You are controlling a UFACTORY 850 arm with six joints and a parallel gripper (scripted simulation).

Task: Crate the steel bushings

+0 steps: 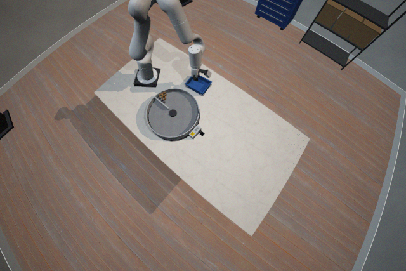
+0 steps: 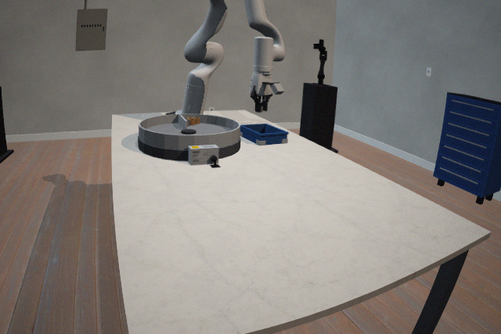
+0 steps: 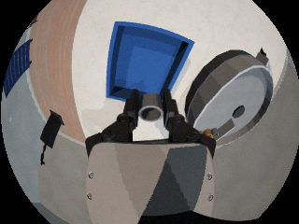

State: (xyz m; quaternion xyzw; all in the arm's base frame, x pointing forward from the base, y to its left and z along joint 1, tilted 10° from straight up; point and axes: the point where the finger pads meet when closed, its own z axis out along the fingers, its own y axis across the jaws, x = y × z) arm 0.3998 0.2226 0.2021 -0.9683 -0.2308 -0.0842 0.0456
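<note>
The blue crate lies 10 mm behind my hand, 20 mm to the left of it and 130 mm below it. Also, from my hand: round grey turning table: 60 mm ahead, 330 mm to the right, 100 mm below.
</note>
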